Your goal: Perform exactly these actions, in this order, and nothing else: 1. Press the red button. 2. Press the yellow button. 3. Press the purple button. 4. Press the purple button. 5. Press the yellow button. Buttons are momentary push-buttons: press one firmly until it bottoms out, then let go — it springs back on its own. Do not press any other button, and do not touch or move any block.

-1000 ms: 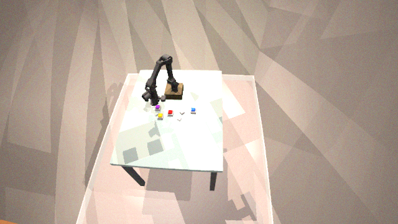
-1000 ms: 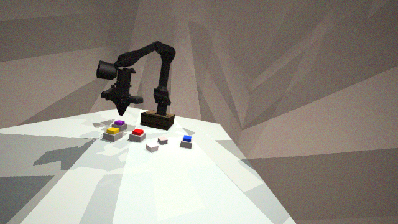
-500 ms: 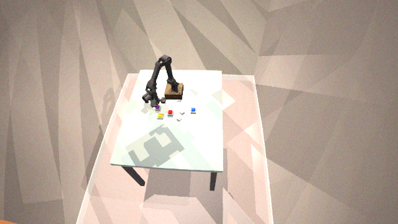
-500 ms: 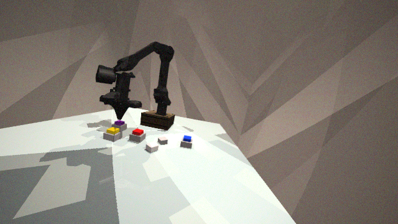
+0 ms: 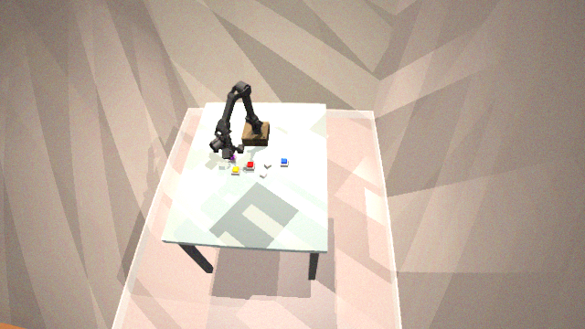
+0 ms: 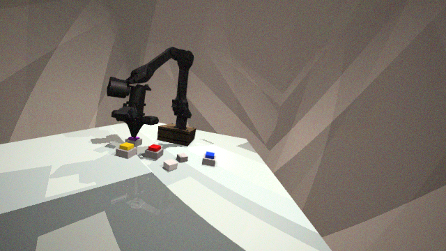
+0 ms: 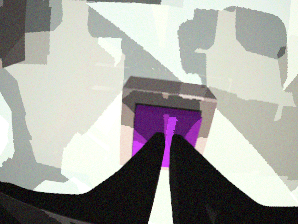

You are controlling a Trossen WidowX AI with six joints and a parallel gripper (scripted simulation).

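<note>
My gripper tip is now 1 cm above the purple button. Also, from my gripper tip: red button: 12 cm to the left, 7 cm ahead; then blue button: 32 cm to the left, 7 cm ahead; then yellow button: 10 cm ahead, 3 cm to the left.
</note>
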